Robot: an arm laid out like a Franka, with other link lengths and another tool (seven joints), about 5 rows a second.
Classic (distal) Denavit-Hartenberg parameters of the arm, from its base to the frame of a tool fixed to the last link. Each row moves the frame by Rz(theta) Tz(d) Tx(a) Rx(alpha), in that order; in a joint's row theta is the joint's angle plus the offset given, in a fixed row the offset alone. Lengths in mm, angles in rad.
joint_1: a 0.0; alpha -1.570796; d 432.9; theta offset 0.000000
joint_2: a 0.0; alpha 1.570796; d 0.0; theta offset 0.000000
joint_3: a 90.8; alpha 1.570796; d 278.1; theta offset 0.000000
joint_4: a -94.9; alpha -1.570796; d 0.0; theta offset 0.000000
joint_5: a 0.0; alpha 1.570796; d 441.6; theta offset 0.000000
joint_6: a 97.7; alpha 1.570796; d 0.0; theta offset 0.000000
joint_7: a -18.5; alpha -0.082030; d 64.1; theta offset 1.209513
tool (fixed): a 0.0; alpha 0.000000; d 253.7; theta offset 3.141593
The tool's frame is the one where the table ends.
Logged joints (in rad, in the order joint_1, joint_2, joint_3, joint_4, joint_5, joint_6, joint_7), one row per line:
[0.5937, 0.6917, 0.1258, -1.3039, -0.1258, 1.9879, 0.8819]
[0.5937, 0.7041, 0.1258, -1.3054, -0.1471, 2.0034, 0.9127]
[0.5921, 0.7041, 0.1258, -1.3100, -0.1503, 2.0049, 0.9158]
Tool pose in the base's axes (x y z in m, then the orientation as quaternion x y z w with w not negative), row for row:
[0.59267, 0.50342, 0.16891, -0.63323, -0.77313, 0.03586, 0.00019]
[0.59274, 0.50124, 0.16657, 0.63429, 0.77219, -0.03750, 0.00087]
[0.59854, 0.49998, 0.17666, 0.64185, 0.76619, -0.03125, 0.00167]
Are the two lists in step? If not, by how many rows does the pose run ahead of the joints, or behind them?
The pose runs 1 row ahead of the joints: the pose in row i belongs to the joints in row i + 1.
